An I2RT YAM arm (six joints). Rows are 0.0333 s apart.
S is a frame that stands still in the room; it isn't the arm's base.
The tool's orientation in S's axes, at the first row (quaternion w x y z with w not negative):
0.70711 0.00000 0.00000 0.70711
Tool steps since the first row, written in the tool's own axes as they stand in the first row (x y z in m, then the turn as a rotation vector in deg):
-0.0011 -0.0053 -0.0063 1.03 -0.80 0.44
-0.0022 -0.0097 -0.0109 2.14 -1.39 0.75
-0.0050 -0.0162 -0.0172 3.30 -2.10 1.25
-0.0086 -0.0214 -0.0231 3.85 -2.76 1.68
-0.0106 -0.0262 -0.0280 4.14 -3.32 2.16
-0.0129 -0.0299 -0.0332 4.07 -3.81 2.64
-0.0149 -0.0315 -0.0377 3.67 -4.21 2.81
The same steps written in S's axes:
0.0053 -0.0011 -0.0063 0.80 1.03 0.44
0.0097 -0.0022 -0.0109 1.39 2.14 0.75
0.0162 -0.0050 -0.0172 2.10 3.30 1.25
0.0214 -0.0086 -0.0231 2.76 3.85 1.68
0.0262 -0.0106 -0.0280 3.32 4.14 2.16
0.0299 -0.0129 -0.0332 3.81 4.07 2.64
0.0315 -0.0149 -0.0377 4.21 3.67 2.81

